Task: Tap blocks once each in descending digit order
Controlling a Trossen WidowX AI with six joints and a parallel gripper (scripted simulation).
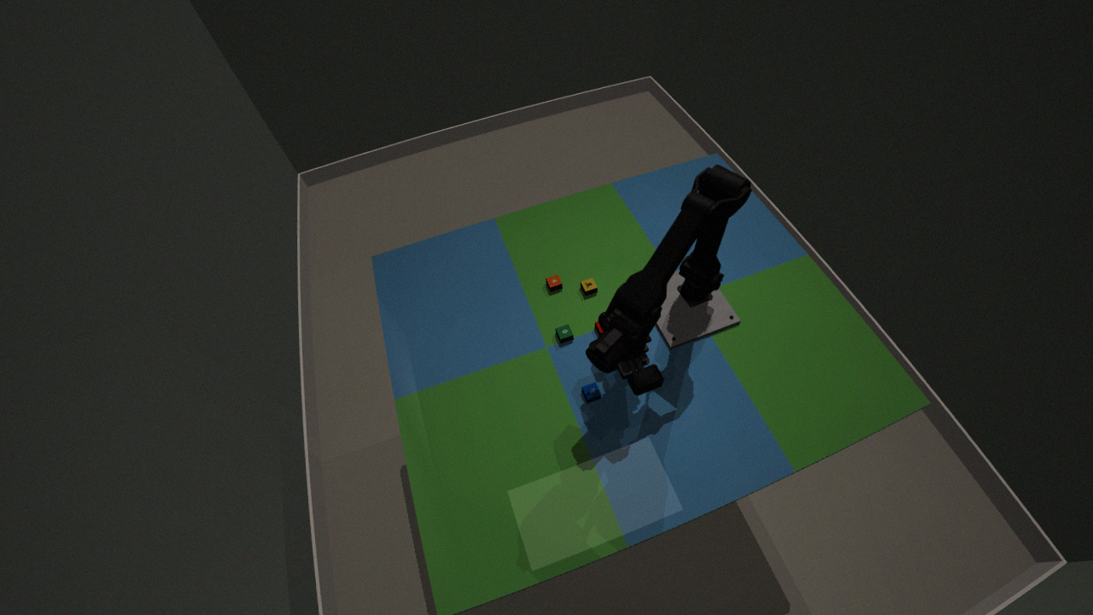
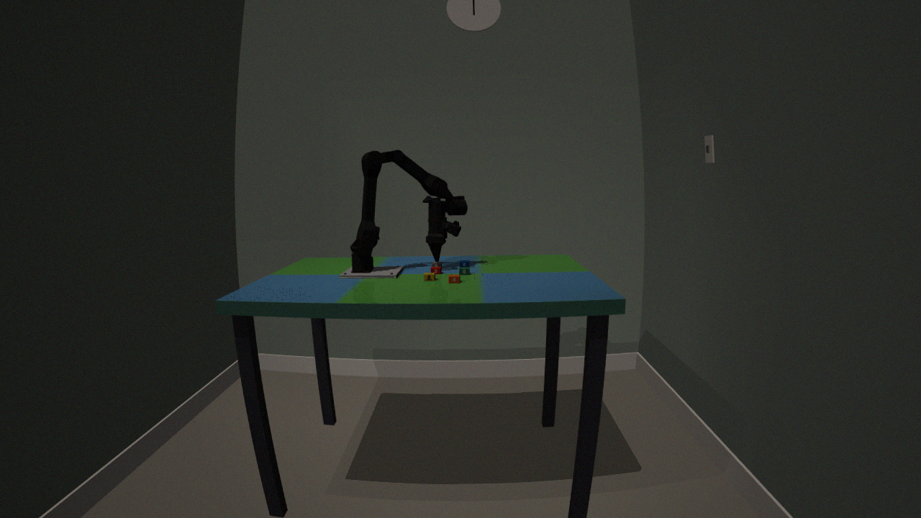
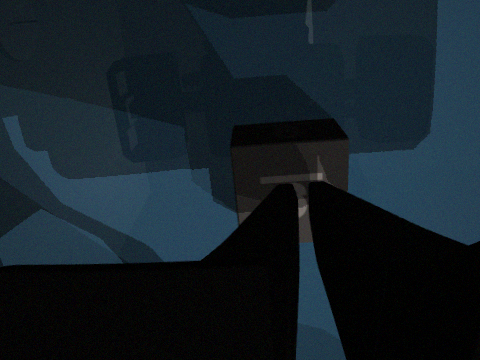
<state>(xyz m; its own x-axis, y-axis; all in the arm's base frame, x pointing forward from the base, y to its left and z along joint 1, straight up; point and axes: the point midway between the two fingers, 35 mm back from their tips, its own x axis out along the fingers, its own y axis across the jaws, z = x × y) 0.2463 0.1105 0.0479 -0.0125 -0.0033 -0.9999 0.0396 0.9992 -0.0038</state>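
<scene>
My gripper tip is now 10 mm above the grey block. Round my gripper tip: blue block (90 mm ahead, 20 mm to the left, 10 mm below); then dark green block (140 mm to the right, 90 mm ahead, 10 mm below); then red block (110 mm to the right, 10 mm below).
</scene>
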